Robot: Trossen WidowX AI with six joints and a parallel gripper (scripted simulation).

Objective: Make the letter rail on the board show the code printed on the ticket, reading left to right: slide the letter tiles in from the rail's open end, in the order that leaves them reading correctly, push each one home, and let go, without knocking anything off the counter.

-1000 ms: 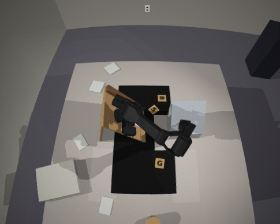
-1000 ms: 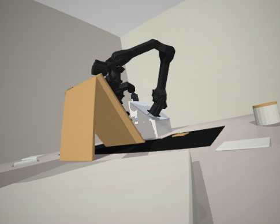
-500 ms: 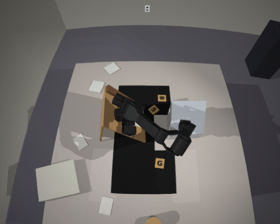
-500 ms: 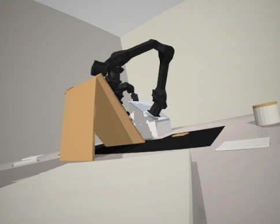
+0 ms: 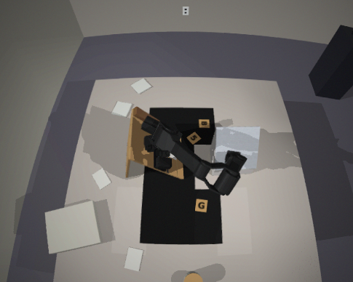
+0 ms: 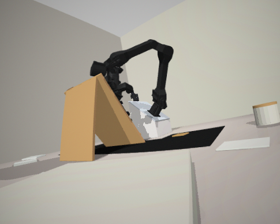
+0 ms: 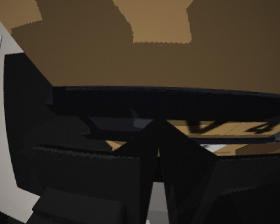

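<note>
Right now my gripper tip is 3 cm to the left of the v tile and 1 cm short of it. Also, from my gripper tip: black mat (16 cm below, 13 cm behind, 2 cm to the right); white ticket (8 cm below, 6 cm to the right, 4 cm behind); tile marked 4 (9 cm to the right, 2 cm ahead).
</note>
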